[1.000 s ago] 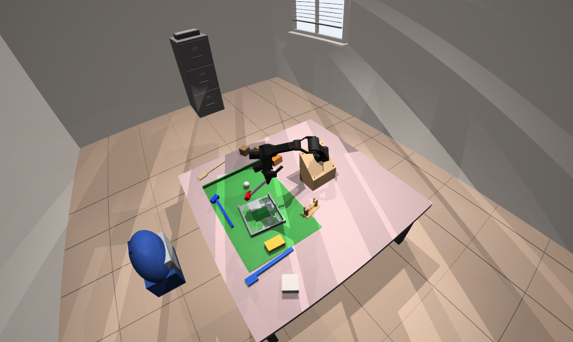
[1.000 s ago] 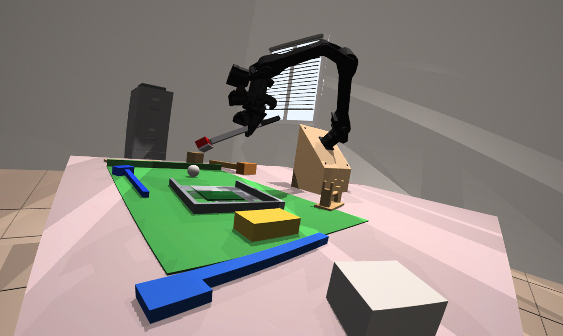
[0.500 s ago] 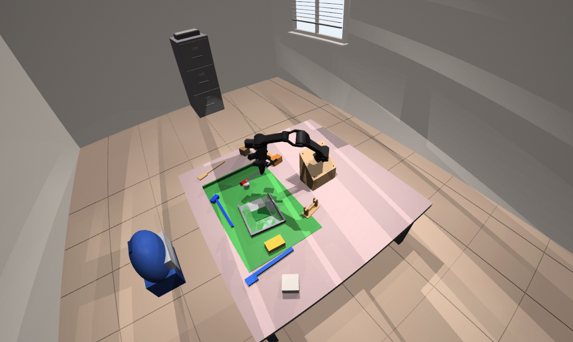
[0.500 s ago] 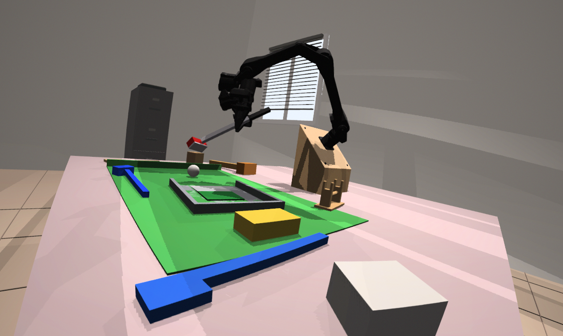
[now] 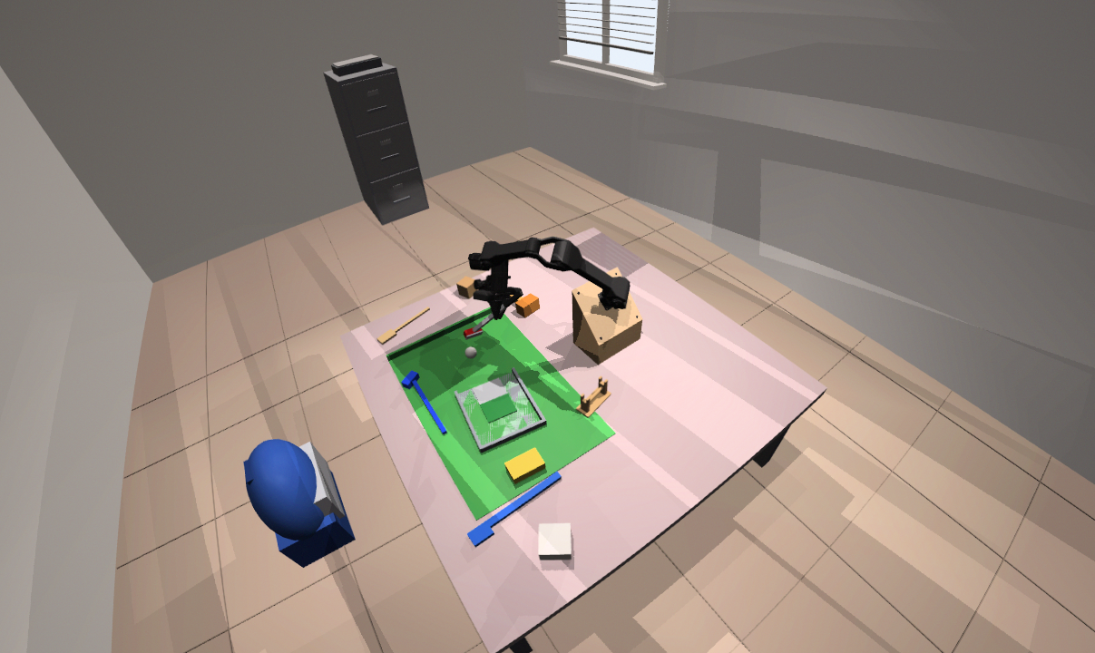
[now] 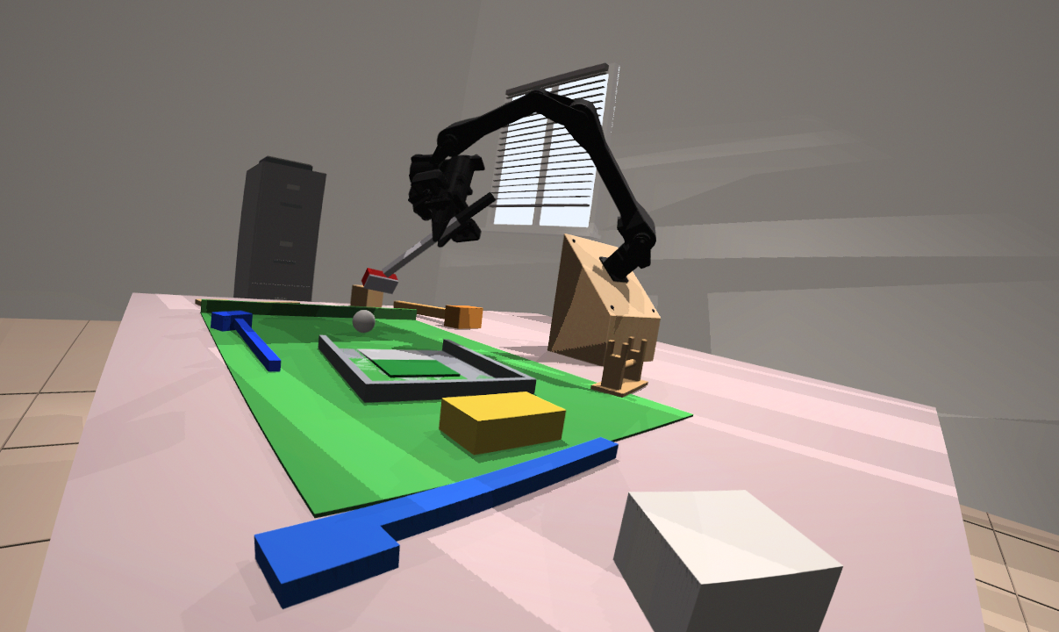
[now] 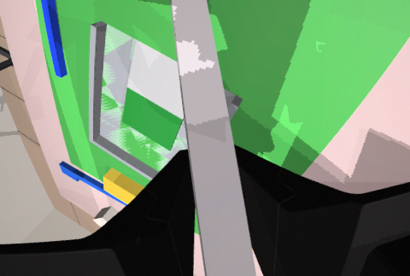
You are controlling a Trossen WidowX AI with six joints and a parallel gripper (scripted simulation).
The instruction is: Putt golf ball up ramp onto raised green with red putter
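My gripper tip is 9 cm short of the white golf ball, 8 cm to the left of it and 16 cm above it. The rest, counted from my gripper tip: red putter 1 cm ahead, 2 cm to the right, 1 cm below; then blue putter 32 cm ahead, 17 cm below; then wooden stand 11 cm behind, 36 cm to the left, 15 cm below.
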